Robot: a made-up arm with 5 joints.
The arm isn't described. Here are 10 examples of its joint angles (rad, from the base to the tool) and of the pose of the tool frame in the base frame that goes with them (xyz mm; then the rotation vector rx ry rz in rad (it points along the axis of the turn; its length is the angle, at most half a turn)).
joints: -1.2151 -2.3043 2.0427 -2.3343 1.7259
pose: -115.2 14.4 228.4 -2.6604 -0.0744 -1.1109
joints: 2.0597 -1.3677 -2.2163 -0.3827 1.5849
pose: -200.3 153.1 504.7 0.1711 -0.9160 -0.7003
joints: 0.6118 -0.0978 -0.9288 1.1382 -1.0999
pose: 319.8 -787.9 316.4 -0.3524 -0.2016 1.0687
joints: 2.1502 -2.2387 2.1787 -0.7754 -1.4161
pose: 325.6 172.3 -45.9 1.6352 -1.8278 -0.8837
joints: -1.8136 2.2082 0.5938 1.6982 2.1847
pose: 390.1 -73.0 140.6 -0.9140 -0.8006 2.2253
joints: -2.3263 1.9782 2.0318 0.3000 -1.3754
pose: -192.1 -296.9 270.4 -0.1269 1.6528 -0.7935
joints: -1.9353 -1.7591 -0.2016 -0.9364 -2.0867
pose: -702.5 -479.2 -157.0 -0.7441 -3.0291 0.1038
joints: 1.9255 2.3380 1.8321 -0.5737 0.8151
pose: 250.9 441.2 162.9 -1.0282 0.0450 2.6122
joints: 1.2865 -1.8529 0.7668 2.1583 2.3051
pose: -258.3 403.0 249.7 2.2147 -0.1090 0.9418
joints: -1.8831 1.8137 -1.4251 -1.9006 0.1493
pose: -53.3 246.4 -361.0 1.8037 1.4269 -0.7836
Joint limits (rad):
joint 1: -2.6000..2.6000
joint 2: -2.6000..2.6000
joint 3: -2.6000..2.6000
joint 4: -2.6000..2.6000
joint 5: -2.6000..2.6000
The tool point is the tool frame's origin. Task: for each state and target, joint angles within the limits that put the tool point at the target. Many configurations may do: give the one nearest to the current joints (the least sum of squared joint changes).
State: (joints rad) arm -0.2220 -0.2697 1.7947 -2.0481 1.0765
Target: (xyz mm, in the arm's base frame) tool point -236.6 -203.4 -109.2
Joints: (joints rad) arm 0.3719 -0.5268 1.4546 -1.9411 0.7946
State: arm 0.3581 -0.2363 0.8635 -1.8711 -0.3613
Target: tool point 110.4 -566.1 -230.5
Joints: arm 0.1844 0.5672 0.5305 -1.5503 -0.0361
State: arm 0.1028 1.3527 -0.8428 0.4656 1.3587
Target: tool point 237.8 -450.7 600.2
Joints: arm 0.6334 1.6858 -0.3203 0.4689 0.9064
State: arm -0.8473 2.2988 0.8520 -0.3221 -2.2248
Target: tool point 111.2 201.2 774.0
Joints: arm -0.1860 2.6000 0.8861 0.2880 -1.9495
